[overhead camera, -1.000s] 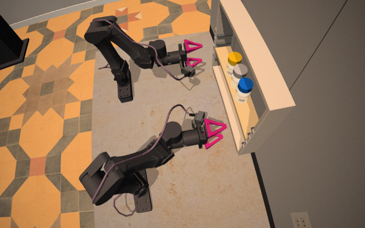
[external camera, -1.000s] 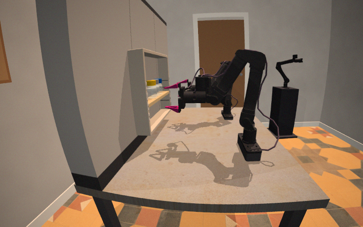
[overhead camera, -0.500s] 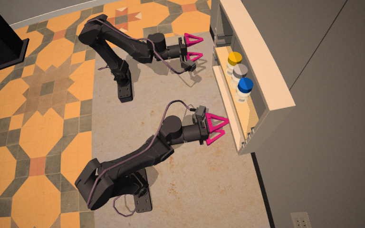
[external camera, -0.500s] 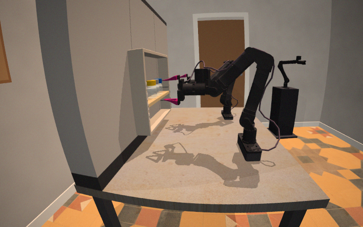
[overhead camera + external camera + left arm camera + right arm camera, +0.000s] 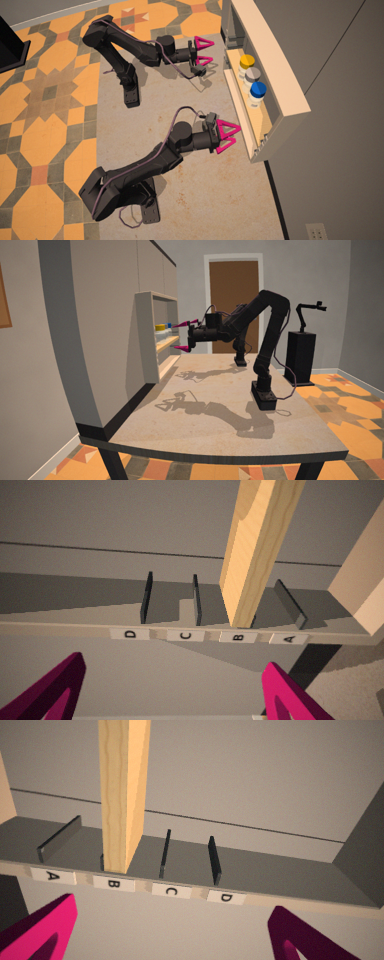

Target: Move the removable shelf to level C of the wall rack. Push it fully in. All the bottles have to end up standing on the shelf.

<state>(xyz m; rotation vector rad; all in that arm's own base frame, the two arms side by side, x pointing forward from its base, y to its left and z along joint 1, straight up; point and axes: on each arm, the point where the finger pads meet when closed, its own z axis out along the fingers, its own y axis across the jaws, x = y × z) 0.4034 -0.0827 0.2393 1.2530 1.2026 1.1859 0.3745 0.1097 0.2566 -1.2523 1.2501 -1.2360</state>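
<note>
My left gripper is now 10 cm short of the yellow-capped bottle and 12 cm to the left of it. The rest, counted from my left hand: grey-capped bottle: 10 cm ahead, 19 cm to the right; then wooden shelf: 10 cm ahead, 19 cm to the right, 6 cm below; then wall rack: 11 cm ahead, 19 cm to the right.
Right now my right hand is 12 cm to the right of the blue-capped bottle and 12 cm short of it. Round my right hand: grey-capped bottle 19 cm to the left, 12 cm ahead; then wooden shelf 18 cm to the left, 13 cm ahead, 5 cm below; then wall rack 18 cm to the left, 13 cm ahead, 1 cm above.
</note>
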